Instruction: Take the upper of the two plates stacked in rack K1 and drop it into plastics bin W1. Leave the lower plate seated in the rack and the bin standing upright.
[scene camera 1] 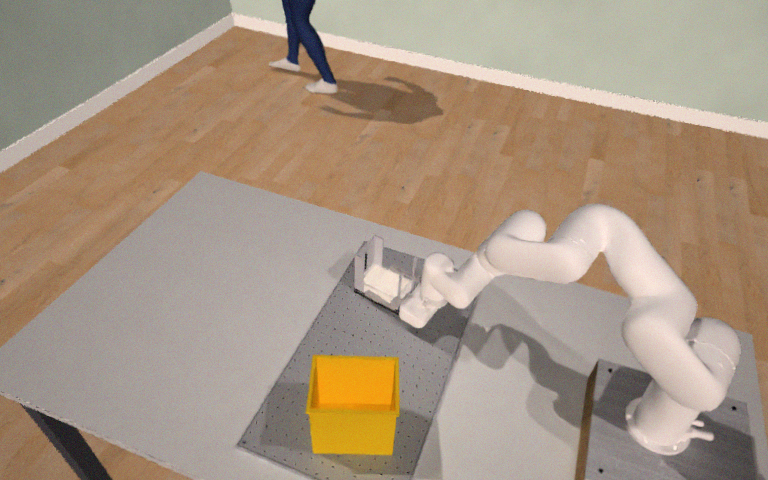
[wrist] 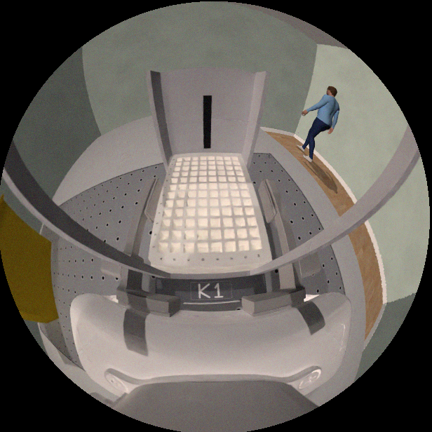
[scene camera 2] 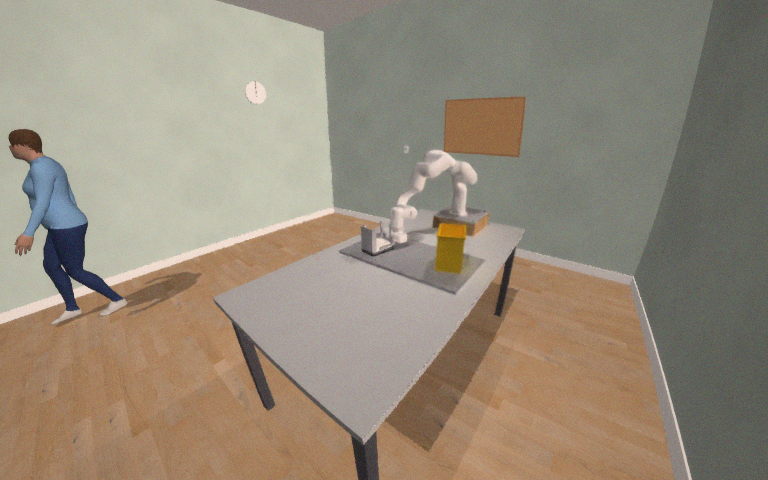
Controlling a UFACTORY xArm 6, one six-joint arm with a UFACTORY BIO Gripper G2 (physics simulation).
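Seen in the pictures: end effector, tool point: [scene camera 1: 385, 283]; arm's base, origin of the base link: [scene camera 1: 655, 425] [scene camera 2: 458, 213].
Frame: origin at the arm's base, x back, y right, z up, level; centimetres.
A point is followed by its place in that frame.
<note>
Rack K1 [scene camera 1: 375, 253] {x -70.0, y 32.8, z -0.2 cm} [scene camera 2: 368, 238] {x -72.6, y 27.3, z 1.0 cm} [wrist: 230, 112] stands on the perforated board, with its label facing the wrist camera. A cream plate with a grid of square wells [scene camera 1: 386, 278] {x -65.4, y 27.7, z -3.7 cm} [wrist: 212, 205] is the upper plate and lies level in the rack. The lower plate is hidden beneath it and cannot be told apart. My gripper [wrist: 210, 201] is at the rack, with one finger pad on each long side of the plate. The pads are partly closed, and a narrow gap shows between each pad and the plate. Yellow bin W1 [scene camera 1: 353, 433] {x -60.7, y -19.5, z 0.7 cm} [scene camera 2: 450, 251] {x -70.4, y -16.1, z 2.3 cm} [wrist: 25, 270] stands upright.
The perforated board [scene camera 1: 362, 333] {x -67.5, y 11.5, z -8.4 cm} [scene camera 2: 416, 260] {x -66.4, y 2.3, z -8.4 cm} lies on the grey table [scene camera 1: 169, 283] {x -124.1, y 14.2, z -9.8 cm} [scene camera 2: 339, 316] {x -120.1, y 8.8, z -9.7 cm} under rack and bin. The rack's tall wall rises at the plate's far end. The arm's base stands on a raised block [scene camera 1: 614, 452] {x -8.7, y -8.3, z -0.3 cm} [scene camera 2: 472, 226] {x -14.4, y -14.0, z -2.9 cm}. A person [scene camera 1: 308, 42] [scene camera 2: 53, 198] [wrist: 322, 117] walks beyond the table.
</note>
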